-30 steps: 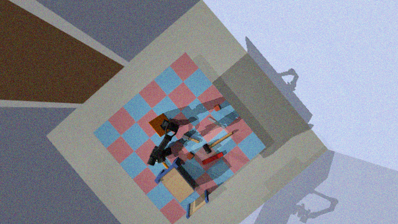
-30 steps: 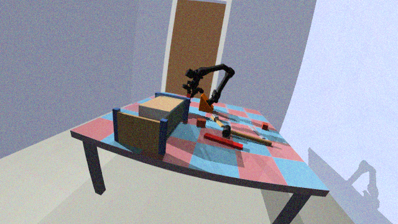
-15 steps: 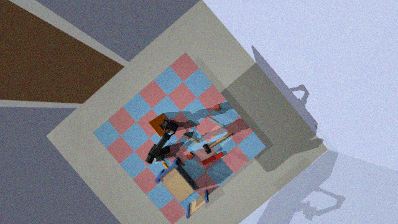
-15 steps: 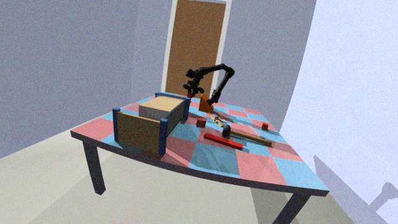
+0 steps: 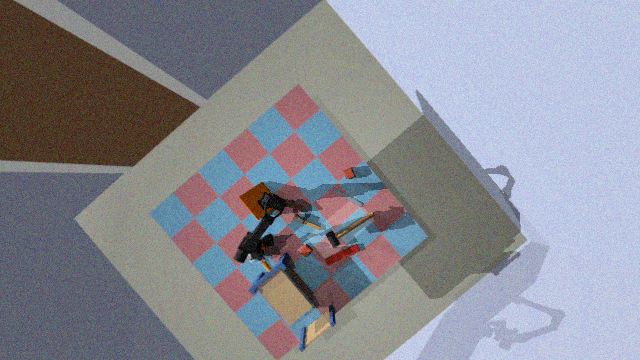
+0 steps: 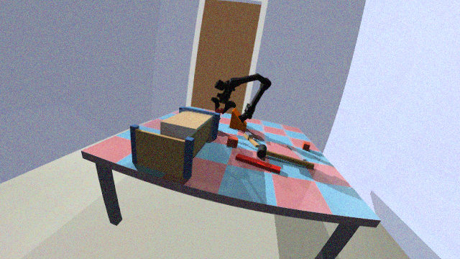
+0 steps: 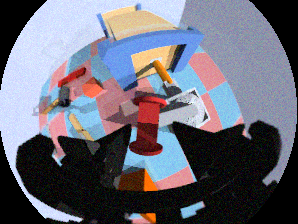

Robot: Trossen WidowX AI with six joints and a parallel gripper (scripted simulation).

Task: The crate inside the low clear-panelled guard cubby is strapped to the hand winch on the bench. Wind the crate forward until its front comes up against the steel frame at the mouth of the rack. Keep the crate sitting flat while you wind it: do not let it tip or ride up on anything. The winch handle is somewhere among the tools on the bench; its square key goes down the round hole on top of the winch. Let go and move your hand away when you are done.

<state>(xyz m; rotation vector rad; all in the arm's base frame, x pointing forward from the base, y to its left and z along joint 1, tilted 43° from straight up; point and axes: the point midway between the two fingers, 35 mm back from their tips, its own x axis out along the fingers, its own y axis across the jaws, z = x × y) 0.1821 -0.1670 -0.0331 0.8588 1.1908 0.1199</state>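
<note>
My gripper tip is 10 mm to the right of the dark red knob. Round my gripper tip: winch (20 mm behind, 100 mm to the right, 100 mm below); blue steel frame (150 mm ahead, 90 mm to the right, 30 mm below); brush (60 mm ahead, 260 mm to the left, 110 mm below).
</note>
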